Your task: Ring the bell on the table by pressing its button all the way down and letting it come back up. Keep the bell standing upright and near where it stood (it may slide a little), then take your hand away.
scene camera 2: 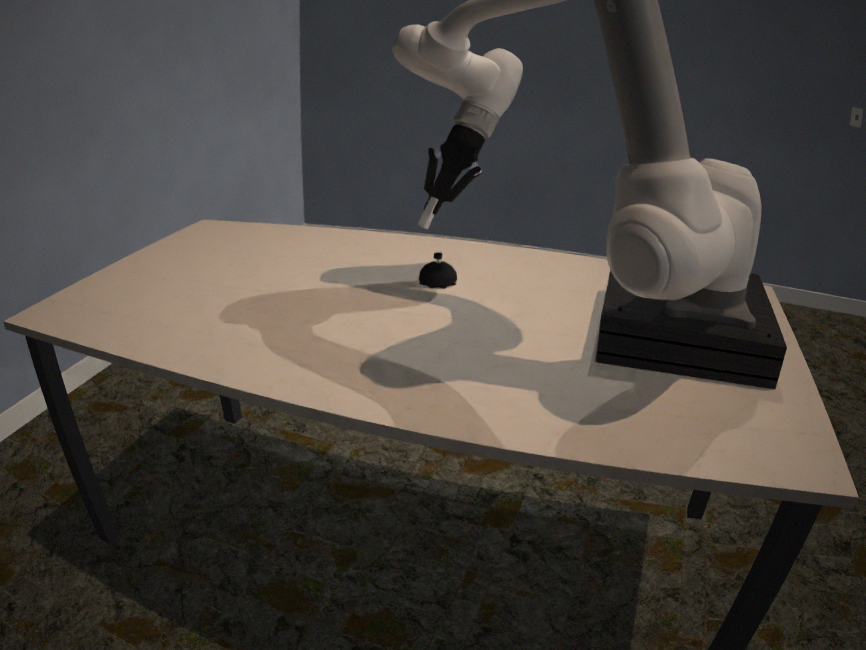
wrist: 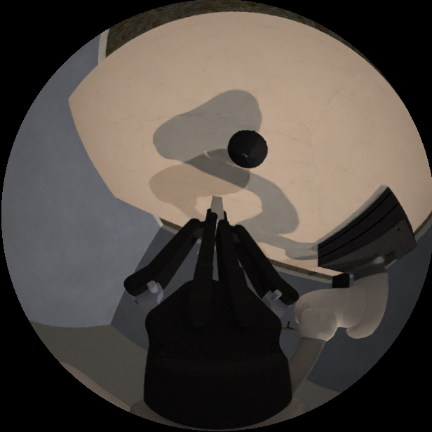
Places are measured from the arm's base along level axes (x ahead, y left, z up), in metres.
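Pixels of known places: gripper, fingertip midpoint: (scene camera 2: 422, 226); arm's base, link origin: (scene camera 2: 705, 302).
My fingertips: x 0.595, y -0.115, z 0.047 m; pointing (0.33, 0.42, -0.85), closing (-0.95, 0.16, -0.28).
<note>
Ahead of a thing's pixels: the offset from my fingertips to its middle. Level surfaces: height alone.
A black dome-shaped bell @(dz -0.106, dx -0.021, dy -0.045 m) (scene camera 2: 437, 274) (wrist: 248, 149) stands upright on the light table @(dz -0.139 m) (scene camera 2: 160, 300) (wrist: 350, 135). Its small button @(dz -0.078, dx -0.021, dy -0.045 m) (scene camera 2: 437, 256) stands up on a short light stem at the top of the dome in the scene view. My gripper (scene camera 2: 425, 222) (wrist: 215, 203) is shut, with its light fingertips together and nothing between them. It is tilted and hangs in the air above the bell, a little to the left of it in the scene view, and does not touch it. In the wrist view the fingertips show below and left of the bell.
The arm's black base block (scene camera 2: 689, 349) (wrist: 370, 232) stands at the right end of the table. Shadows of the arm lie across the table top around the bell. Walls rise behind the table (scene camera 2: 545, 139) and at its left (scene camera 2: 146, 118).
</note>
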